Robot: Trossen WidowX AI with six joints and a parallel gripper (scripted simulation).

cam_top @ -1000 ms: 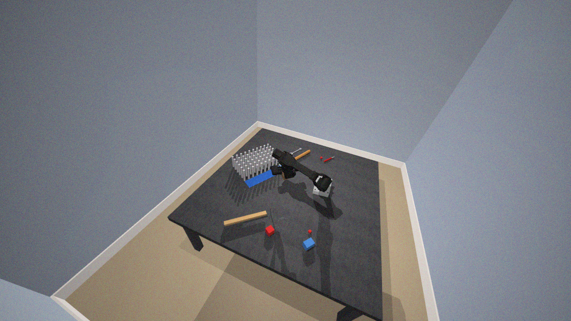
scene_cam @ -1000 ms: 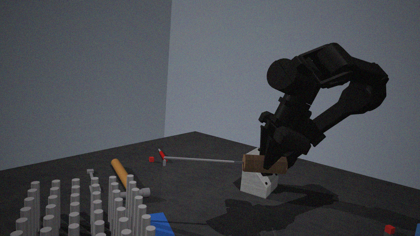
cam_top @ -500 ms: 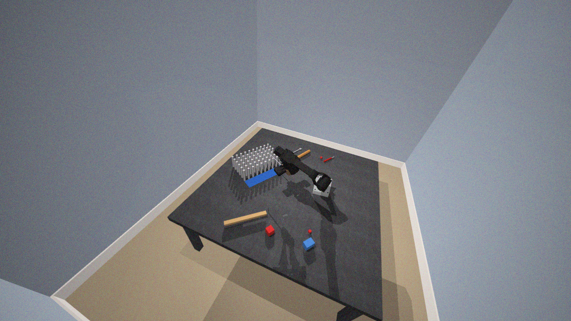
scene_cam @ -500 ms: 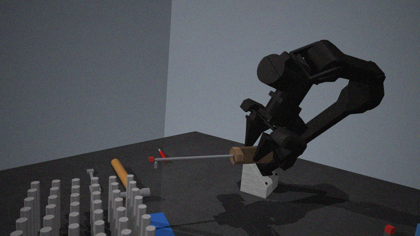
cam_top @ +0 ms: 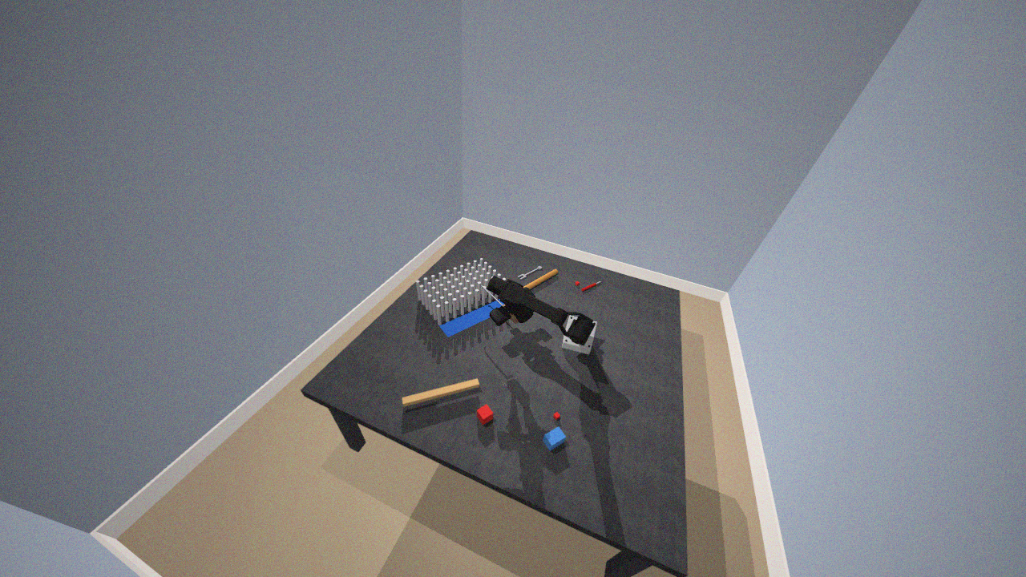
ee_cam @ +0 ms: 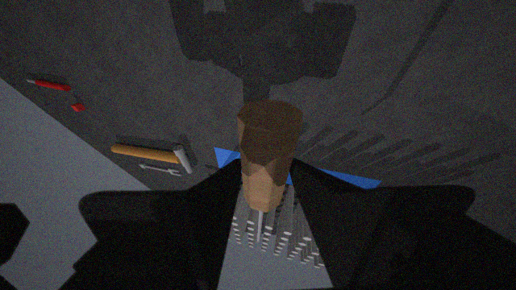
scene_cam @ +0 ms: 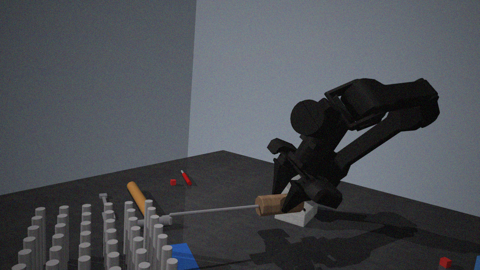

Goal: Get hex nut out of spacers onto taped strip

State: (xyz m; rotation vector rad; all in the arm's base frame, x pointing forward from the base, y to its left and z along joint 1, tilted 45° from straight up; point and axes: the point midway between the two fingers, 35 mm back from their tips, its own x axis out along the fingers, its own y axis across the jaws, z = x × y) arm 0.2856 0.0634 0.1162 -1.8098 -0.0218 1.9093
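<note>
My gripper tip is 18 cm short of the blue taped strip, 4 cm to the left of it and 14 cm above it. Also, from my gripper tip: blue cube 34 cm behind, 34 cm to the left, 12 cm below; then small wrench 10 cm ahead, 48 cm to the right, 14 cm below; then brown-handled screwdriver 9 cm ahead, 4 cm to the right.
</note>
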